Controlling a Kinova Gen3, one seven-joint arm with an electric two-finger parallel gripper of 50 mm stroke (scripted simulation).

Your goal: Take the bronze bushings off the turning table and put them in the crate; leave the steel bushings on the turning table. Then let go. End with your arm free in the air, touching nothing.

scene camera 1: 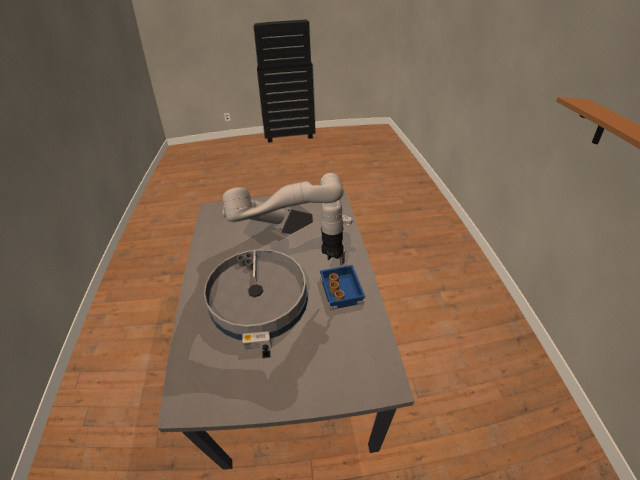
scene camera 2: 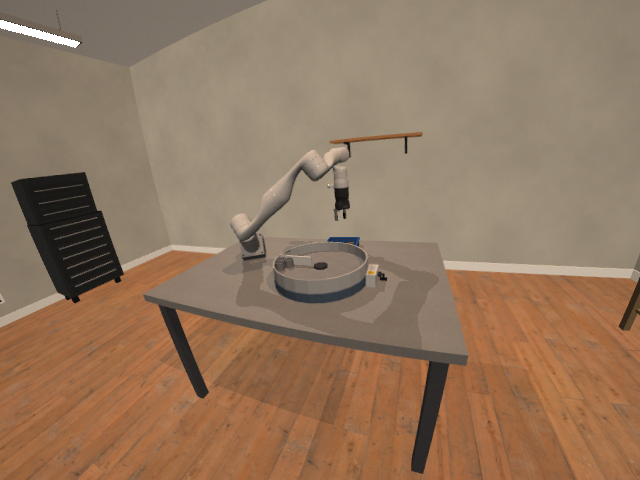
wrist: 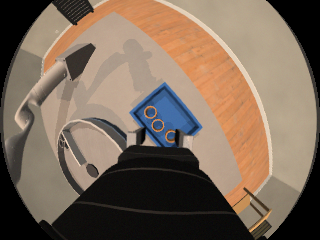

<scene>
In view: my gripper (wrist: 160, 134) and a blue crate (wrist: 171, 110).
</scene>
